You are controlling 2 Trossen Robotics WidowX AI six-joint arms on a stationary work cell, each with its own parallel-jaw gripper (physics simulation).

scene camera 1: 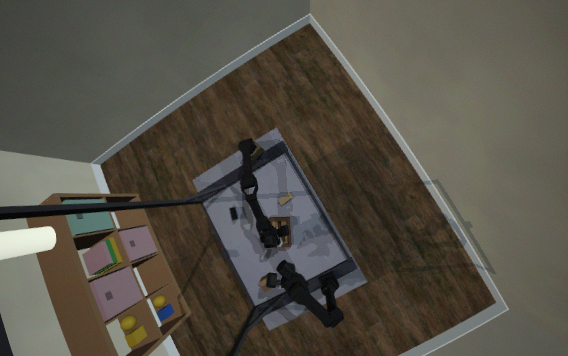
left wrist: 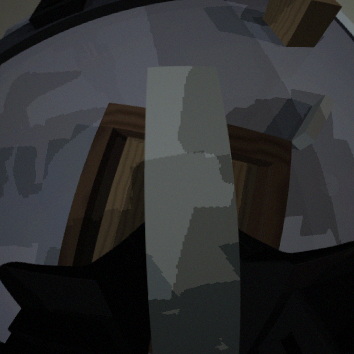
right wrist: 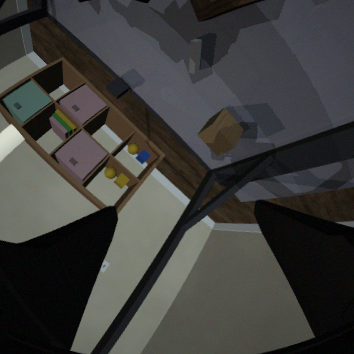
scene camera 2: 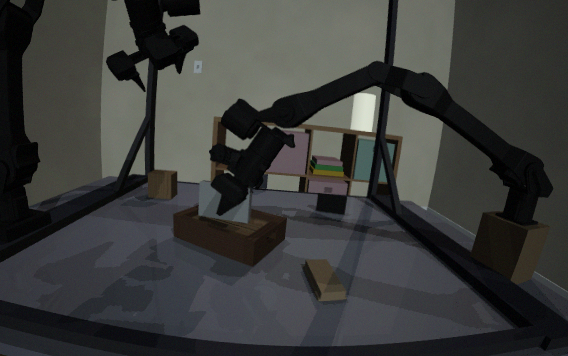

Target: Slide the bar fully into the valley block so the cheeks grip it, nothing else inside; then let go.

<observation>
same spot on frame posts: (right wrist: 144, 285) = (scene camera 2: 152, 65)
</observation>
